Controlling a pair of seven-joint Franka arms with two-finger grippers.
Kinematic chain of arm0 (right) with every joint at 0, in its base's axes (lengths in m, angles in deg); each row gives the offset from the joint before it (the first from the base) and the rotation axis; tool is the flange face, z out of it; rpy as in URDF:
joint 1: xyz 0 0 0.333 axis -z
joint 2: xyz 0 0 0 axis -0.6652 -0.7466 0
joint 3: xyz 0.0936 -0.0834 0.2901 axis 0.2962 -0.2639 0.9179
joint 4: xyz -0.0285 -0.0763 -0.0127 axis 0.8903 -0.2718 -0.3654
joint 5: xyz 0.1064 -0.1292 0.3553 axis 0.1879 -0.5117 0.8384
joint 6: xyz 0 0 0 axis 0.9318 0.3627 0.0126
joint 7: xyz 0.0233 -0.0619 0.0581 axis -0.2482 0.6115 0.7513
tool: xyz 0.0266 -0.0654 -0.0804 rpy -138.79 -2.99 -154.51
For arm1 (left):
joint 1: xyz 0 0 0.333 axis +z
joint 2: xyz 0 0 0 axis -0.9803 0.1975 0
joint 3: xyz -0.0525 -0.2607 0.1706 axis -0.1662 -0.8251 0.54
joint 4: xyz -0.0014 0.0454 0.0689 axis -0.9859 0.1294 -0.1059
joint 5: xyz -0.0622 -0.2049 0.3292 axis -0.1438 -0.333 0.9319
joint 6: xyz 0 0 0 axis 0.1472 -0.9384 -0.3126
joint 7: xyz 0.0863 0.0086 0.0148 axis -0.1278 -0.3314 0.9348
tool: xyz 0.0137 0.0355 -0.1 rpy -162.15 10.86 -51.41
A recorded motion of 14 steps. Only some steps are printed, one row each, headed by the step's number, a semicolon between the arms.
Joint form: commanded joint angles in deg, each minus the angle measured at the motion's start. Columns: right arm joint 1, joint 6, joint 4, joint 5, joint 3, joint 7, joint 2; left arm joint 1, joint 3, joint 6, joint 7, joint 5, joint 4, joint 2.
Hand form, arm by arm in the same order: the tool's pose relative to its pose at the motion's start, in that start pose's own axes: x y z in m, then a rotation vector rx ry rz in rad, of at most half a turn. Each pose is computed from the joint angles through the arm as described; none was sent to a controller.
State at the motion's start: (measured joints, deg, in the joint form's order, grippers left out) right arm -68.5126 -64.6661 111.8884 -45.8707 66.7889 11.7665 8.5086; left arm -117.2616 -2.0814 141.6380 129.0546 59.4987 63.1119 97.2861
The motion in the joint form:
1: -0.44 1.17 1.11 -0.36 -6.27 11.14 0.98; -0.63 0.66 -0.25 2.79 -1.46 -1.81 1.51
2: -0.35 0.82 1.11 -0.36 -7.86 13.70 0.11; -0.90 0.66 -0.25 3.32 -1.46 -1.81 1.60
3: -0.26 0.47 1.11 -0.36 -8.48 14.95 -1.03; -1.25 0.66 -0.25 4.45 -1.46 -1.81 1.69
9: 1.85 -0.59 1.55 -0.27 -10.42 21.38 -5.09; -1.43 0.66 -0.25 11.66 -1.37 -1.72 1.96
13: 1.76 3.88 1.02 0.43 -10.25 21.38 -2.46; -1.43 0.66 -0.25 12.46 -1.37 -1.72 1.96
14: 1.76 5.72 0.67 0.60 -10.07 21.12 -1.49; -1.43 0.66 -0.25 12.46 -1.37 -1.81 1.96
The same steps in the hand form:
1: 0.0480 0.0282 0.0013 -0.0328 0.0102 -0.0989; 0.0005 0.0062 0.0052 -0.0055 -0.0070 -0.0630
2: 0.0619 0.0351 0.0089 -0.0444 0.0101 -0.1153; -0.0025 0.0063 0.0066 -0.0033 -0.0073 -0.0678
3: 0.0674 0.0385 0.0189 -0.0587 0.0064 -0.1258; -0.0064 0.0066 0.0082 -0.0009 -0.0077 -0.0817
9: 0.0964 0.0627 0.0580 -0.1172 -0.0214 -0.1705; -0.0081 0.0054 0.0122 0.0065 -0.0067 -0.2041
13: 0.0940 0.0628 0.0367 -0.1281 -0.0465 -0.1619; -0.0081 0.0054 0.0122 0.0065 -0.0066 -0.2181
14: 0.0926 0.0621 0.0280 -0.1331 -0.0555 -0.1571; -0.0081 0.0060 0.0116 0.0050 -0.0066 -0.2178

